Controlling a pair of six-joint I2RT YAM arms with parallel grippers.
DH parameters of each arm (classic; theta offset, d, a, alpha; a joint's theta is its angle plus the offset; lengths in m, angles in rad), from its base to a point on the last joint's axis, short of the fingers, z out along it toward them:
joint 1: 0 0.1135 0.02 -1.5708
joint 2: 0 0 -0.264 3.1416
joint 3: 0.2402 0 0.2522 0
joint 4: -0.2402 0 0.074 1.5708
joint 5: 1.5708 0 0 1.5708
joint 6: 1.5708 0.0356 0 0
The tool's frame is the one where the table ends.
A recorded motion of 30 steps. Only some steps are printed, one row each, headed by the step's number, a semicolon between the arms.
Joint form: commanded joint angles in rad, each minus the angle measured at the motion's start. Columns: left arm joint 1, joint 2, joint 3, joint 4, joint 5, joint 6; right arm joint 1, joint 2, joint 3, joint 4, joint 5, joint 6.
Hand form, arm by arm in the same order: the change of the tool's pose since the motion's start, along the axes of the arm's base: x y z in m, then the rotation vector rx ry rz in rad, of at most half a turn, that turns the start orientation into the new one. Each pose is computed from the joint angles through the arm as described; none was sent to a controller.
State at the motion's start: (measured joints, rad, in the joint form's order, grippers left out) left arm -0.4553 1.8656 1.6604 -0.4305 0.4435 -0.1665; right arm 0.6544 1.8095 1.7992 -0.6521 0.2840 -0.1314
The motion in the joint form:
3: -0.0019 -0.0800 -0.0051 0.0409 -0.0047 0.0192; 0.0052 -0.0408 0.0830 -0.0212 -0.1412 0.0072
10: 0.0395 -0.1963 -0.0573 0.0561 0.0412 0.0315; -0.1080 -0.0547 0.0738 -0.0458 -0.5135 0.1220
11: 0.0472 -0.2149 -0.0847 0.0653 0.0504 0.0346; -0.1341 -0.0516 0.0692 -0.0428 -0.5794 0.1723
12: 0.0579 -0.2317 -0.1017 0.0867 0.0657 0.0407; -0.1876 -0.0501 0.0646 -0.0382 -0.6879 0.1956
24: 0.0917 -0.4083 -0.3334 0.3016 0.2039 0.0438; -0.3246 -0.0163 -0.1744 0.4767 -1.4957 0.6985
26: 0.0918 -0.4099 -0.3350 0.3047 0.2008 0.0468; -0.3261 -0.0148 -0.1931 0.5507 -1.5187 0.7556
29: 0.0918 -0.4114 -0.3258 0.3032 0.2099 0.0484; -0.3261 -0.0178 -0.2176 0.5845 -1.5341 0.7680
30: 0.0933 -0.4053 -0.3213 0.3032 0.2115 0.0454; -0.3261 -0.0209 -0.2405 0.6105 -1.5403 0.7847
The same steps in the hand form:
3: -0.0138 0.0060 0.0344 -0.0393 -0.1189 -0.0074; -0.0139 -0.0019 0.0407 0.1322 -0.0293 0.1168
10: -0.0334 0.0320 0.0630 -0.0854 -0.1909 -0.0105; -0.0004 -0.0313 0.0410 0.3756 0.1555 0.2389
11: -0.0364 0.0363 0.0613 -0.0877 -0.1920 -0.0122; 0.0045 -0.0377 0.0390 0.4389 0.2028 0.2359
12: -0.0382 0.0410 0.0637 -0.0989 -0.2134 -0.0175; 0.0132 -0.0530 0.0380 0.5061 0.2458 0.2575
24: -0.0733 0.0637 0.0653 -0.2084 -0.3428 -0.1109; 0.0443 -0.0789 -0.0010 1.0618 0.6726 0.6375
26: -0.0735 0.0640 0.0656 -0.2065 -0.3487 -0.1092; 0.0458 -0.0788 -0.0016 1.0835 0.6816 0.6554
29: -0.0742 0.0639 0.0691 -0.2122 -0.3571 -0.1184; 0.0450 -0.0789 -0.0056 1.0878 0.6892 0.6693
30: -0.0726 0.0638 0.0688 -0.2136 -0.3531 -0.1172; 0.0443 -0.0790 -0.0099 1.0939 0.7007 0.6688

